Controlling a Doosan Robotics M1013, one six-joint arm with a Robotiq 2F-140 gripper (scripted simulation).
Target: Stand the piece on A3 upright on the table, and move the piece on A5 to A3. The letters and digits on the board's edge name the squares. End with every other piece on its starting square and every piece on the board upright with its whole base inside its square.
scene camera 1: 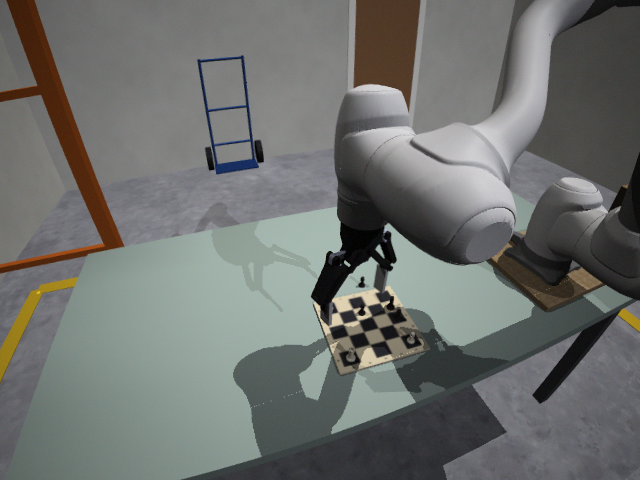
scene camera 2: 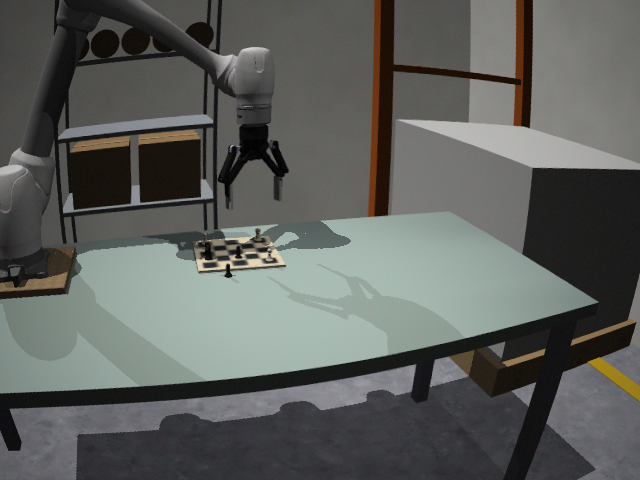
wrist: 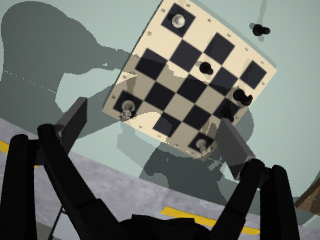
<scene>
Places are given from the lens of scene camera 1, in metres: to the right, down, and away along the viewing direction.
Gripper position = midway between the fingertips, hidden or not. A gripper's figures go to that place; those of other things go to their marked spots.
my gripper (scene camera 1: 353,304): 0.07, 0.14, 0.66
chessboard (scene camera 1: 377,338): 0.13, 0.23, 0.73
</scene>
